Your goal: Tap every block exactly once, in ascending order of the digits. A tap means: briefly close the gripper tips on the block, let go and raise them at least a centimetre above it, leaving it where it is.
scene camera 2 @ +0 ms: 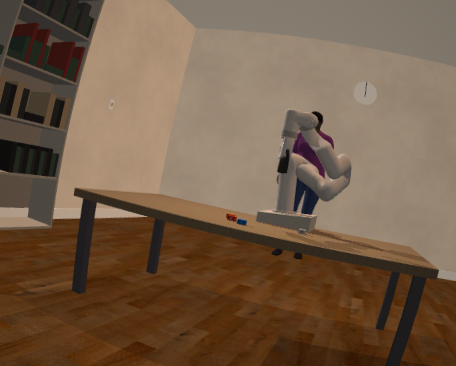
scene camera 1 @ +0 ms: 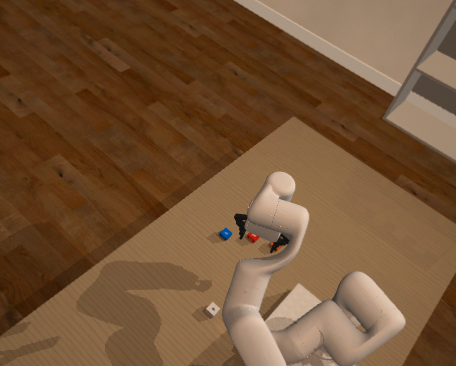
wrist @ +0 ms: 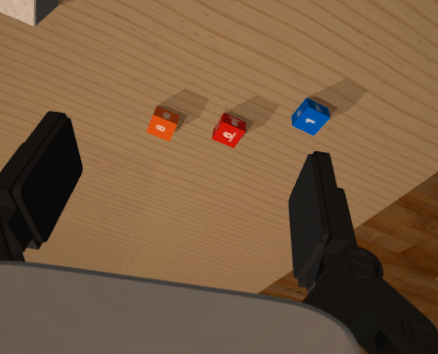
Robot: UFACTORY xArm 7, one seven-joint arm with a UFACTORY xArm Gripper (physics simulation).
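Observation:
A blue block (scene camera 1: 225,234) (scene camera 2: 242,222) (wrist: 310,117) shows a digit that looks like 1. A red block (scene camera 1: 253,237) (scene camera 2: 233,218) (wrist: 229,131) shows an underlined 6. An orange block (scene camera 1: 274,246) (wrist: 163,123) shows an 8 and is partly hidden by a finger in scene camera 1. The three stand apart in a loose row. My gripper (scene camera 1: 257,244) (scene camera 2: 283,171) (wrist: 188,158) is open and empty, high above the table. In the wrist view the red and orange blocks appear between the fingers and the blue one beyond the right fingertip.
A small white cube (scene camera 1: 212,310) (scene camera 2: 302,231) with a dark mark lies apart from the coloured blocks, near the robot's pale base (scene camera 1: 298,296) (scene camera 2: 285,219). The table (scene camera 1: 310,150) (scene camera 2: 165,205) has its edge beyond the blue block. A person (scene camera 2: 314,150) stands behind the arm.

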